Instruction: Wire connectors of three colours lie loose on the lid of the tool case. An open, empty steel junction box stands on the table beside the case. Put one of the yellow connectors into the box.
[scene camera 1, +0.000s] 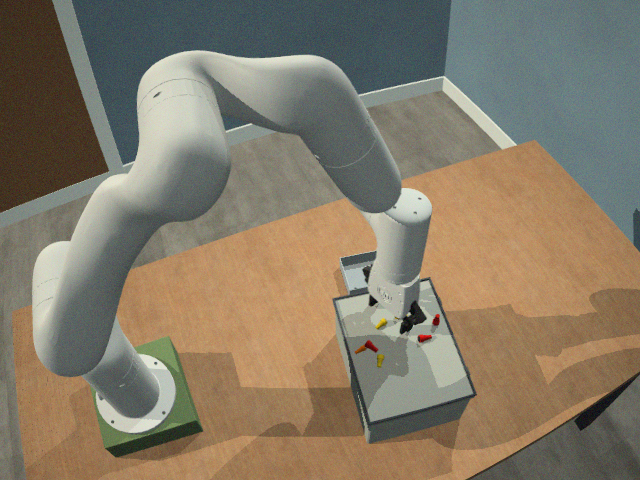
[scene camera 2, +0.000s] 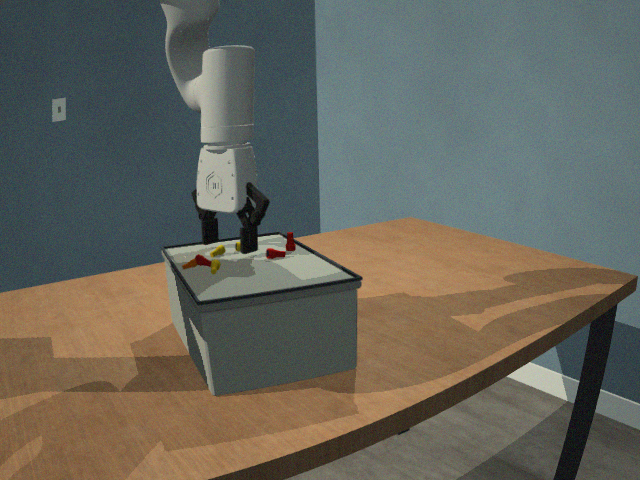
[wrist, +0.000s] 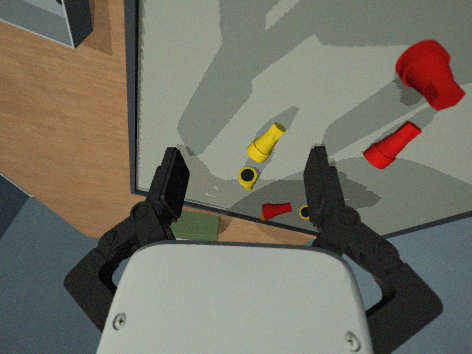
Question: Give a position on a red connector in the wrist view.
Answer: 424, 66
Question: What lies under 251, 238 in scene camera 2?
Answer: The gripper.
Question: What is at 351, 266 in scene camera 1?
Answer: A steel junction box.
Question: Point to the gripper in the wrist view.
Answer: At 244, 160
